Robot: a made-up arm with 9 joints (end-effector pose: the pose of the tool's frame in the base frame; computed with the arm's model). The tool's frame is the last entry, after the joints. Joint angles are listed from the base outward.
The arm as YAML. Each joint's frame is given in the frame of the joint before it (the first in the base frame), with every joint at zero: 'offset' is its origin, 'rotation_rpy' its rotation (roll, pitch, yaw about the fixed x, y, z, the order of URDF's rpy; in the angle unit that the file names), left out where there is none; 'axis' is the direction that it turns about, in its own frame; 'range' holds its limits. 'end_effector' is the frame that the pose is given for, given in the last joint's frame.
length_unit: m
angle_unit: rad
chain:
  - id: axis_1
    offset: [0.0, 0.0, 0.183]
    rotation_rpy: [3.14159, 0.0, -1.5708]
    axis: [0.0, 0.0, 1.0]
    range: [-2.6, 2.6]
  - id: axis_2
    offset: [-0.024, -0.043, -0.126]
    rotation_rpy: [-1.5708, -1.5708, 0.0]
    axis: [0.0, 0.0, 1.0]
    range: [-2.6, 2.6]
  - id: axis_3
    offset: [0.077, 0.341, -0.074]
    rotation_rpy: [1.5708, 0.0, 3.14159]
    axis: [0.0, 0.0, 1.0]
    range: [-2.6, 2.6]
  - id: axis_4
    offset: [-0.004, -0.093, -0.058]
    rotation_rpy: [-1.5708, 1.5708, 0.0]
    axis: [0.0, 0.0, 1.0]
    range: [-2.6, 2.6]
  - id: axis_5
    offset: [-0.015, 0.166, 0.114]
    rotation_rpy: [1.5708, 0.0, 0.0]
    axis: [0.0, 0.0, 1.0]
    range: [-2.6, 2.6]
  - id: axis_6
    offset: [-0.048, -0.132, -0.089]
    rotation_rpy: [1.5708, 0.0, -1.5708]
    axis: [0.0, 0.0, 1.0]
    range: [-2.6, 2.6]
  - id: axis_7
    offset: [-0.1, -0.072, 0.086]
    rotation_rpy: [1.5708, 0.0, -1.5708]
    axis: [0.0, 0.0, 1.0]
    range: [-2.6, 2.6]
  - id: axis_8
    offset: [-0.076, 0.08, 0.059]
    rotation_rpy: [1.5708, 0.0, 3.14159]
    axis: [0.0, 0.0, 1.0]
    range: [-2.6, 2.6]
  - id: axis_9
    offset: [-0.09, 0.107, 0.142]
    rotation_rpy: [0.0, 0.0, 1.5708]
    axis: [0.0, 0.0, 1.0]
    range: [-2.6, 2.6]
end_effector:
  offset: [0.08, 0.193, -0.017]
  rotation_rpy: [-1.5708, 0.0, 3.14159]
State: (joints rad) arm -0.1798 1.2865 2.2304 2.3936 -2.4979 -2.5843 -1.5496 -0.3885 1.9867
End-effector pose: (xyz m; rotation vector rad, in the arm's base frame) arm 0.2648 -0.1588 0.5314 2.8789 -0.3367 0.7613
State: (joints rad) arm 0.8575 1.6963 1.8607 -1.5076 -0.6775 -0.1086 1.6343 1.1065 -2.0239
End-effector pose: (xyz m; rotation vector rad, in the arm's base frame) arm -0.0277 -0.4145 0.5587 -1.7607 0.5204 -0.4261
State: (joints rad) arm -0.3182 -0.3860 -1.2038 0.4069 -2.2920 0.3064 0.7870 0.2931 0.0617
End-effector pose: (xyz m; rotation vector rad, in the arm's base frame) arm -0.4296 -0.2663 0.2829 -2.1572 0.3625 -0.7274
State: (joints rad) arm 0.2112 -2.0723 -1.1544 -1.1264 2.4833 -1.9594 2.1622 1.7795 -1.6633
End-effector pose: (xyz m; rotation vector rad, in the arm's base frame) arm 0.1980 -0.2353 0.2954 -0.6906 -2.0654 -0.5644
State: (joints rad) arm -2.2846 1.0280 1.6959 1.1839 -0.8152 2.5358 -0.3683 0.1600 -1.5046
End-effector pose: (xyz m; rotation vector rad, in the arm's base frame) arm 0.5656 0.0129 1.0870 -1.6634 2.2816 0.8115
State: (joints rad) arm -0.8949 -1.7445 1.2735 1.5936 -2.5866 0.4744 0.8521 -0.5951 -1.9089
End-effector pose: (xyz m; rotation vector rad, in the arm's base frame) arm 0.1831 0.3206 -0.1662 -1.7942 -0.2474 1.4228
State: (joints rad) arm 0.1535 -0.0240 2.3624 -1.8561 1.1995 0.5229 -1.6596 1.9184 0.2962
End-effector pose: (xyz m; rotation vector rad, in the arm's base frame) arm -0.3647 0.1149 0.1461 2.2949 1.0238 1.7921
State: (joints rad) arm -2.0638 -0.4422 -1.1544 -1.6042 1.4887 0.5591 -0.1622 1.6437 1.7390
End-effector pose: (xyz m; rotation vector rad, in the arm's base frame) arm -0.2387 0.1904 -0.0728 0.4360 -0.9156 -1.7234
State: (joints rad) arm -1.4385 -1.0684 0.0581 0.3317 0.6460 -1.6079 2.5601 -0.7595 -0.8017
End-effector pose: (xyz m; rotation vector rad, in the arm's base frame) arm 0.1176 0.0380 0.2786 -1.8643 -1.6980 0.5889
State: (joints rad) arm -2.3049 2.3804 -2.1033 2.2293 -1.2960 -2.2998 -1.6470 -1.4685 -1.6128
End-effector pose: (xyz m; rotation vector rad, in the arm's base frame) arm -0.5142 0.1180 0.1646 0.4095 0.6777 0.4408
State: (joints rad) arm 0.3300 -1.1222 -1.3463 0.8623 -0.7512 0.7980 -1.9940 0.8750 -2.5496
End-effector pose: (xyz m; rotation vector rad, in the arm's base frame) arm -0.2914 -0.1493 -0.5606 1.4146 0.9951 1.7593
